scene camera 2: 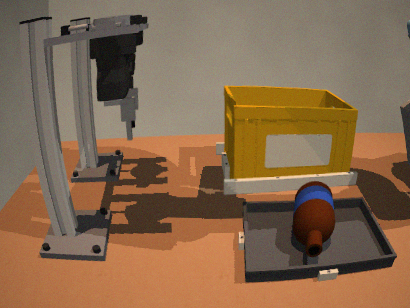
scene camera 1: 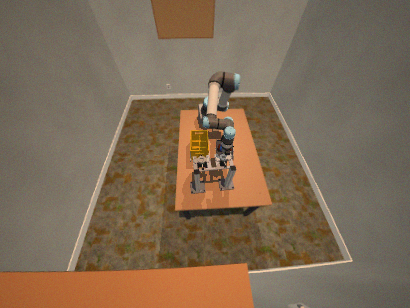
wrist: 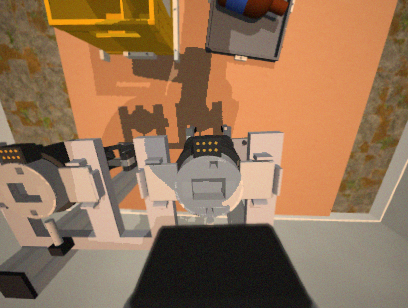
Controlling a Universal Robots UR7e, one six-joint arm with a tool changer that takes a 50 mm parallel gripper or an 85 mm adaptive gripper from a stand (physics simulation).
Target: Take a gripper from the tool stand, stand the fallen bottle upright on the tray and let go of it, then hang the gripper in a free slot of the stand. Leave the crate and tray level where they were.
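Places are measured from the arm's base along level axes (x left, y back, z up), in metres.
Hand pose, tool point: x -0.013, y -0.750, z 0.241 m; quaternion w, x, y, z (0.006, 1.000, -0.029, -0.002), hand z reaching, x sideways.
After its pixels a point has its place.
The arm's wrist [scene camera 1: 229,134] {x -0.025, y -0.778, z 0.452 m} carries no gripper and is over the stand side of the tray; its dark tool body [wrist: 215,265] fills the bottom of the wrist view. The tool stand [scene camera 1: 196,181] {x -0.264, y -0.872, z 0.027 m} [scene camera 2: 50,150] {x 0.046, y -0.859, z -0.039 m} [wrist: 107,200] {x -0.130, y -0.768, z 0.130 m} holds both grippers. The parallel gripper [wrist: 208,131] hangs centred in the wrist view, its two fingers apart. The adaptive gripper [wrist: 124,156] hangs left of it; its opening is unclear. The brown bottle [scene camera 2: 314,215] {x 0.141, y -0.477, z -0.140 m} [wrist: 250,6] {x 0.103, y -0.487, z -0.150 m} with a blue band lies on its side in the grey tray [scene camera 2: 280,271] {x 0.194, y -0.547, z -0.190 m} [wrist: 242,53] {x 0.089, y -0.567, z -0.187 m}, neck towards the near wall in scene camera 2.
The yellow crate [scene camera 1: 200,153] {x -0.172, y -0.524, z -0.097 m} [scene camera 2: 245,150] {x -0.084, y -0.521, z -0.124 m} [wrist: 100,42] {x -0.238, y -0.520, z -0.124 m} stands level beside the tray, with white locating strips [scene camera 2: 290,182] {x -0.059, y -0.427, z -0.192 m} at its base. Small white blocks [scene camera 2: 328,274] {x 0.220, y -0.475, z -0.199 m} touch the tray's edges. The stand's posts and fork arms rise near the table's end.
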